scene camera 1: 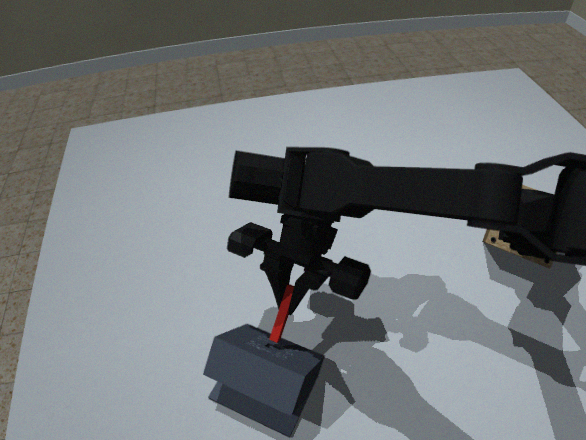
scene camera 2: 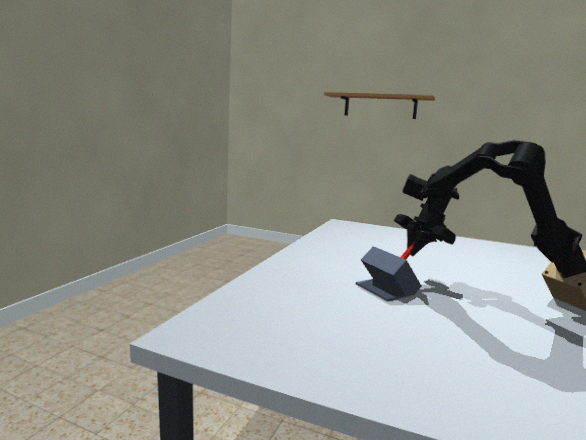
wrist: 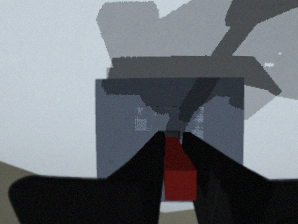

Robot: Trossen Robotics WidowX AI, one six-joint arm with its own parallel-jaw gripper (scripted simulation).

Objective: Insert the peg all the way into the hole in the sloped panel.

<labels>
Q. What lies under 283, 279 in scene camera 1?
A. My gripper.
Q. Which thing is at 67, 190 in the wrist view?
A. My gripper.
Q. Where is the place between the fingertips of my gripper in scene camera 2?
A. At 409, 255
</labels>
